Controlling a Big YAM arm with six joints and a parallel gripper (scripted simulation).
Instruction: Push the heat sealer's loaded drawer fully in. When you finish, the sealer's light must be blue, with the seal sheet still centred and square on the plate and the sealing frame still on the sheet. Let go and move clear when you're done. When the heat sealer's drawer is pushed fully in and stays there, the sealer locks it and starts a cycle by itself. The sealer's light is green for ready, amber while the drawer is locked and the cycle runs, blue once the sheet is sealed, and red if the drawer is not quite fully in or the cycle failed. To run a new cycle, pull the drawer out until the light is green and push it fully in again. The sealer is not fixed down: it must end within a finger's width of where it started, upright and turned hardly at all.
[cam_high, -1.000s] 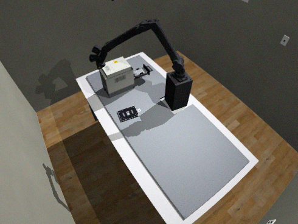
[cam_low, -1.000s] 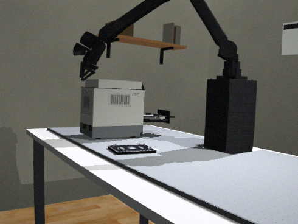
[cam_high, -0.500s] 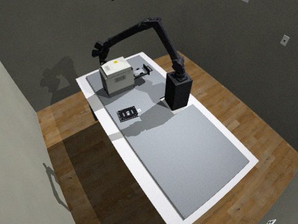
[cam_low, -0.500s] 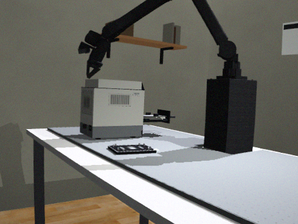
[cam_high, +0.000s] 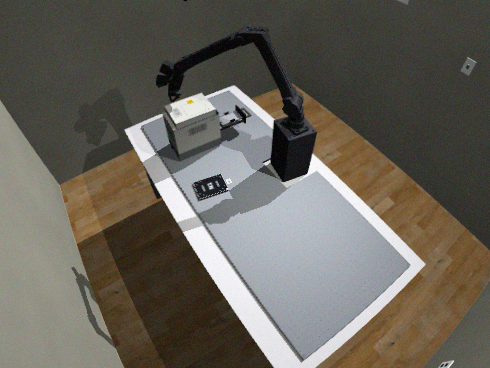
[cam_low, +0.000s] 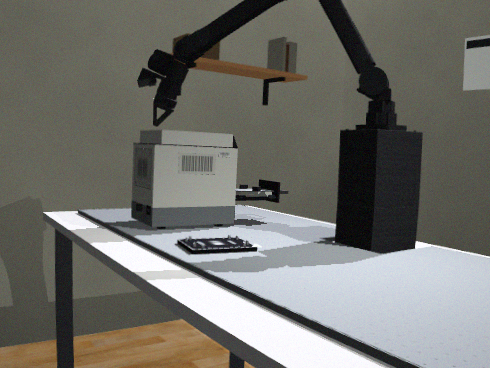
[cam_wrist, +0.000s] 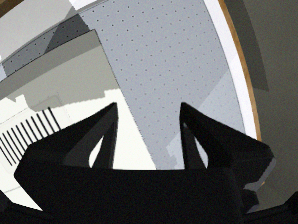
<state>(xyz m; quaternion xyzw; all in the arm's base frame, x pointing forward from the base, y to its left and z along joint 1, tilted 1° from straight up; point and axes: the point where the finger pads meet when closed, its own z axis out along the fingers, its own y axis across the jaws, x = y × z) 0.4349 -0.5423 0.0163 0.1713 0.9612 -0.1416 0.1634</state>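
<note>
Right now the sealing frame is 300 mm behind my hand, 100 mm to the left of it and 210 mm below it.
</note>
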